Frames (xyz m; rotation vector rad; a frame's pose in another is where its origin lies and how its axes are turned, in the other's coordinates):
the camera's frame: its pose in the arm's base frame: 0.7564 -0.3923 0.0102 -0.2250 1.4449 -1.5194
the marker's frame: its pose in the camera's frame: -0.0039 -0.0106 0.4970 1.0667 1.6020 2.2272
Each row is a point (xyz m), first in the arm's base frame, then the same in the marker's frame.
Working: the arm's base frame: its pose in the marker's frame: -0.7875 -1.0070 -0.3487 -2.6306 -0.4680 -0.1230

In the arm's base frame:
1: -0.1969 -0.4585 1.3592
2: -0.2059 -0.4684 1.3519
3: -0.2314 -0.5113 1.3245
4: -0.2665 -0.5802 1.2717
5: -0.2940 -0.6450 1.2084
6: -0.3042 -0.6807 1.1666
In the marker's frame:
1: -1.1217 -0.0618 -1.3934
2: -1.1337 -0.0596 -1.3841
3: -1.1726 -0.0441 -1.3456
4: -1.2298 -0.0215 -1.2750
5: -1.2785 -0.0047 -1.1955
6: -1.3007 0.0028 -1.1448

